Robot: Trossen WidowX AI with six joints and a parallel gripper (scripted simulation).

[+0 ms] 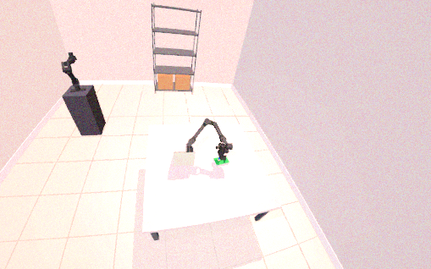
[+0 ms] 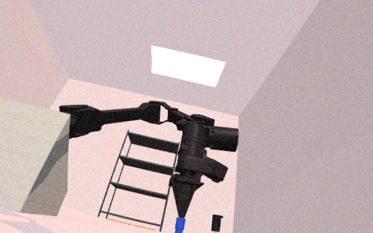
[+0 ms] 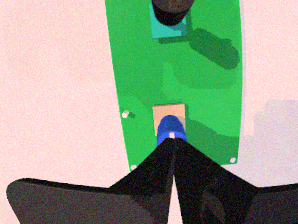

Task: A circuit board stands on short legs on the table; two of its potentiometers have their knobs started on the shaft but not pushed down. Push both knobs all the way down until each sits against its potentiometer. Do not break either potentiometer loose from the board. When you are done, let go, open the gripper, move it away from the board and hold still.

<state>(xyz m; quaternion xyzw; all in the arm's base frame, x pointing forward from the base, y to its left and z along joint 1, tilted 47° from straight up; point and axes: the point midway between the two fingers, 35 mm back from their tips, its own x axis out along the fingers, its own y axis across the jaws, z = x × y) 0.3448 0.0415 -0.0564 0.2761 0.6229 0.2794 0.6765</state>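
My gripper tip is now 1 cm above the blue knob. Also, from my gripper tip: black knob (7 cm ahead).
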